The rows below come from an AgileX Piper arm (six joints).
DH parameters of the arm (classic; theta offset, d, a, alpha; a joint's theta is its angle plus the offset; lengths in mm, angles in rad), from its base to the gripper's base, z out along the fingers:
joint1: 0 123 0 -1.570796
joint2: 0.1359 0 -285.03 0
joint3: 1.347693 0 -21.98 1.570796
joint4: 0 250.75 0 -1.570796
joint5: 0 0 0 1.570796
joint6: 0 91 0 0
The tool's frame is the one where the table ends.
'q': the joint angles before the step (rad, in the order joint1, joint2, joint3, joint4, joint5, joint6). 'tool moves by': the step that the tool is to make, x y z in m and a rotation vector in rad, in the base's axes. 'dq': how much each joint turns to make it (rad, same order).
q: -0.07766, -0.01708, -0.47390, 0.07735, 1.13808, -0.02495
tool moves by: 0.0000, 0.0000, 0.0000, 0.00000, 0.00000, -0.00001
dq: -0.00001, 0.00000, 0.00000, 0.00000, 0.00000, 0.00000
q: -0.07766, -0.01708, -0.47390, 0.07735, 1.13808, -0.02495
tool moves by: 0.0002, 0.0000, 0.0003, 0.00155, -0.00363, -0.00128
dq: -0.00031, 0.00015, -0.00003, 0.00029, -0.00375, 0.00168
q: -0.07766, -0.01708, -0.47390, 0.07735, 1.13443, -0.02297
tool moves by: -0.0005, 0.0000, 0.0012, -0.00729, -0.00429, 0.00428
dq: 0.00045, -0.00006, -0.00443, -0.00043, 0.00019, -0.00774
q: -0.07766, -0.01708, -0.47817, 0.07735, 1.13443, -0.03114
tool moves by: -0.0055, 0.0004, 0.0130, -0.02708, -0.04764, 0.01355
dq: 0.00029, 0.00003, -0.04783, -0.00029, 0.00007, -0.02675
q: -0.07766, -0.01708, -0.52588, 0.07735, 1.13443, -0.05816
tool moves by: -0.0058, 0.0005, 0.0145, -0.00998, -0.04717, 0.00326
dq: -0.00049, 0.00675, -0.05405, 0.00047, 0.00002, -0.00752
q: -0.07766, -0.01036, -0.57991, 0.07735, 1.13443, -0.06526
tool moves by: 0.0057, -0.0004, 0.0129, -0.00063, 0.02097, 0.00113
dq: -0.00046, 0.06560, -0.04458, 0.00045, 0.00004, -0.00293
